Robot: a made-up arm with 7 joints. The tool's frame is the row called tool. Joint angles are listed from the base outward. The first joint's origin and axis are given. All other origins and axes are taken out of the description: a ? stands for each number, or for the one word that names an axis. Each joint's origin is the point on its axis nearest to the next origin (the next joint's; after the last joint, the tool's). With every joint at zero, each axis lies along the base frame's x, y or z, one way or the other. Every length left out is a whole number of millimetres.
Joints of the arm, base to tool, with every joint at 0 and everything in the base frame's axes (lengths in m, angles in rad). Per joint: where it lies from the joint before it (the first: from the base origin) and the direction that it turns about. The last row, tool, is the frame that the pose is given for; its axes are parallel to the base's.
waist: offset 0.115 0.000 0.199 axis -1 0 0
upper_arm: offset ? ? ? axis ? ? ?
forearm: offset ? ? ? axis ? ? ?
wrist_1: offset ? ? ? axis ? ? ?
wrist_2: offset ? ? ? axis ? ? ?
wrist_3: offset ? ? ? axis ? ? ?
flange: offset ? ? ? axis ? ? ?
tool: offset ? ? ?
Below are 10 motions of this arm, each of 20 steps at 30 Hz.
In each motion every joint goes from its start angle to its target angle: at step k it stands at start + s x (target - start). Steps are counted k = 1, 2, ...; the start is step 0. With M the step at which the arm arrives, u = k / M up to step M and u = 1 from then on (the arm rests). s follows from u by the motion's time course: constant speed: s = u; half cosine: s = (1 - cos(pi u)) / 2; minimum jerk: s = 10 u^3 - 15 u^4 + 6 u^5.
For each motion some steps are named. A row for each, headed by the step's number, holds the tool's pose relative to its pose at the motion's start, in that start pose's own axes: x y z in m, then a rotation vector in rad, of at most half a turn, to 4 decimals.
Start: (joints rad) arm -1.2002 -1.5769 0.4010 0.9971 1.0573 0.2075 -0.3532
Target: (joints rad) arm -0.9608 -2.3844 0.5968 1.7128 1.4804 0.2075 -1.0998
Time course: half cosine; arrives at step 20
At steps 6, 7, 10, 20:
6: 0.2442 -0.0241 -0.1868 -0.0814 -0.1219 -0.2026
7: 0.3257 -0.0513 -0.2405 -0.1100 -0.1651 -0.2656
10: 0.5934 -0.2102 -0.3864 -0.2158 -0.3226 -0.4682
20: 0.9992 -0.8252 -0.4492 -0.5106 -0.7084 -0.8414

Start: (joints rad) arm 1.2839 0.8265 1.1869 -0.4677 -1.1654 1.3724 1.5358
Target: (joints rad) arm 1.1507 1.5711 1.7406 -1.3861 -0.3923 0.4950 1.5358
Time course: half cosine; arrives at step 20
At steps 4, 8, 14, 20:
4: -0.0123 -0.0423 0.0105 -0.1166 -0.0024 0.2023
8: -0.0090 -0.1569 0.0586 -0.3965 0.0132 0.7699
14: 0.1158 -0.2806 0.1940 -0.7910 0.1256 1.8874
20: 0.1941 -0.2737 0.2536 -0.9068 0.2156 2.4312

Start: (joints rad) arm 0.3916 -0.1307 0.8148 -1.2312 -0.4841 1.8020 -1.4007
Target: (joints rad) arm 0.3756 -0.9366 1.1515 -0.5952 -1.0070 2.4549 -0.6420
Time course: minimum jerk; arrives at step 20
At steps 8, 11, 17, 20:
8: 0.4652 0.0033 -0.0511 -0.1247 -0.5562 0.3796
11: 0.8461 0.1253 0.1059 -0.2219 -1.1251 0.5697
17: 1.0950 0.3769 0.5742 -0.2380 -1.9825 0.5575
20: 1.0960 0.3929 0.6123 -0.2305 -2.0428 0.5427

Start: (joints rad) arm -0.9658 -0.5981 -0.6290 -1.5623 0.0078 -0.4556 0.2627
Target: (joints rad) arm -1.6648 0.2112 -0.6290 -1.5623 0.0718 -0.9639 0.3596
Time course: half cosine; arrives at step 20
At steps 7, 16, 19, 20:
7: -0.0535 -0.0228 -0.2653 -0.3252 0.0685 0.0437
16: -0.1303 -0.2842 -0.7478 -1.0285 0.0905 0.0655
19: -0.1307 -0.3342 -0.7967 -1.1184 0.0760 0.0594
20: -0.1306 -0.3377 -0.7999 -1.1244 0.0748 0.0589

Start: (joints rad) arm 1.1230 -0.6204 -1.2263 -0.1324 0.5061 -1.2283 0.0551
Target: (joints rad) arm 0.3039 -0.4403 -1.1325 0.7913 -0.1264 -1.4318 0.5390
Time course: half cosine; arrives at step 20
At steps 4, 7, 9, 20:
4: -0.0971 -0.0478 -0.0194 -0.0112 -0.0941 0.1172
7: -0.2617 -0.1672 -0.0727 -0.0325 -0.2757 0.3384
9: -0.3736 -0.2934 -0.1312 -0.0482 -0.4364 0.5233
20: -0.4881 -0.8549 -0.3884 -0.0223 -1.1553 1.1602

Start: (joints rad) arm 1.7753 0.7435 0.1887 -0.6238 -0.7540 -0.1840 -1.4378
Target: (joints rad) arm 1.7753 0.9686 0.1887 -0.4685 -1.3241 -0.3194 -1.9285
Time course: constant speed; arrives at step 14
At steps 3, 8, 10, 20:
3: -0.0618 0.1011 0.0589 0.1896 0.0654 -0.0356
8: -0.1416 0.2583 0.1983 0.5038 0.1702 -0.1239
10: -0.1627 0.3149 0.2664 0.6284 0.2093 -0.1696
20: -0.1826 0.4130 0.4185 0.8754 0.2801 -0.2789

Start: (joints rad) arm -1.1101 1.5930 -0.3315 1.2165 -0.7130 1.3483 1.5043
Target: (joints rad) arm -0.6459 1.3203 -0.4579 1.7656 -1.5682 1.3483 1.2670
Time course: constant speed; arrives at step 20
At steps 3, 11, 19, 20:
3: 0.0334 0.0008 0.0199 0.0707 0.1030 -0.0016
11: 0.1347 -0.0091 0.0646 0.2672 0.3902 0.0010
19: 0.2561 -0.0280 0.0904 0.4591 0.7100 0.0109
20: 0.2726 -0.0303 0.0917 0.4816 0.7531 0.0123

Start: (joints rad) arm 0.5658 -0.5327 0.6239 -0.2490 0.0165 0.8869 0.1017
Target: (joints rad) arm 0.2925 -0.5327 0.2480 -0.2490 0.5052 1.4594 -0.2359
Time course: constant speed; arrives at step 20
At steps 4, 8, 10, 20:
4: -0.0338 -0.0053 -0.0803 -0.0201 -0.0955 0.0800
8: -0.0719 -0.0182 -0.1537 -0.0273 -0.1819 0.1787
10: -0.0928 -0.0271 -0.1876 -0.0259 -0.2211 0.2346
20: -0.2156 -0.0937 -0.3260 0.0349 -0.3688 0.5669

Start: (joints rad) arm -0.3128 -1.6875 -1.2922 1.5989 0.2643 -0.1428 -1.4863
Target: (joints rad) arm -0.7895 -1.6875 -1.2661 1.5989 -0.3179 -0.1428 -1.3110
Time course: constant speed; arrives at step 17
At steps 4, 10, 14, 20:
4: -0.0416 0.2438 0.1043 0.1990 0.0474 -0.0248
10: -0.0753 0.5587 0.3467 0.4982 0.1131 -0.0632
14: -0.0773 0.7214 0.5538 0.6981 0.1530 -0.0898
20: -0.0682 0.8137 0.7260 0.8482 0.1805 -0.1104

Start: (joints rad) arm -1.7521 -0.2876 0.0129 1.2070 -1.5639 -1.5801 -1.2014
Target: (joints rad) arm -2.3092 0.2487 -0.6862 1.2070 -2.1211 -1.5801 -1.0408
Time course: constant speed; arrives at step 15
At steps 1, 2, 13, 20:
1: -0.0538 -0.0010 0.0052 -0.0015 0.0706 0.0033
2: -0.1069 -0.0037 0.0139 -0.0052 0.1413 0.0080
13: -0.5470 -0.1340 0.3027 -0.1793 0.8922 0.1065
20: -0.5845 -0.1663 0.3796 -0.2352 1.0159 0.1238

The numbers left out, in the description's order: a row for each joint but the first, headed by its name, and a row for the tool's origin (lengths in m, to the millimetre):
upper_arm: xyz 0.000 -0.060 -0.130, axis 0 0 1
forearm: xyz -0.066 0.058 0.000, axis 1 0 0
wrist_1: xyz 0.000 0.376 -0.095, axis 0 -1 0
wrist_2: xyz 0.072 0.000 -0.052, axis -1 0 0
wrist_3: xyz 0.000 0.558 0.060, axis 0 -1 0
flange: xyz -0.197 0.000 0.075, axis -1 0 0
tool: xyz 0.000 0.056 -0.324

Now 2 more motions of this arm.
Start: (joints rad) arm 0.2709 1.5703 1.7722 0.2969 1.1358 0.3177 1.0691
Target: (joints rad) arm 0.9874 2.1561 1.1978 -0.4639 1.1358 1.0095 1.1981
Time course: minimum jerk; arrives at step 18
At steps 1, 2, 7, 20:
1: -0.0005 0.0003 -0.0001 -0.0010 -0.0011 0.0013
2: -0.0039 0.0024 -0.0011 -0.0071 -0.0083 0.0095
7: -0.1041 0.0200 -0.0242 -0.1096 -0.2112 0.2639
20: -0.2353 -0.2058 0.0012 0.2022 -0.5282 0.8808

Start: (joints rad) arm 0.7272 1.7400 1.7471 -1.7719 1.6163 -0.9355 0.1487
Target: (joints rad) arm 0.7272 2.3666 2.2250 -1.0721 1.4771 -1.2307 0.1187
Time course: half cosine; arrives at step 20
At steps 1, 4, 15, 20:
1: -0.0012 0.0008 -0.0003 0.0013 -0.0012 0.0002
4: -0.0203 0.0108 -0.0048 0.0211 -0.0194 0.0055
15: -0.2839 -0.0461 -0.0479 0.2681 -0.1609 0.2468
20: -0.3476 -0.0956 -0.0592 0.3245 -0.1738 0.3335

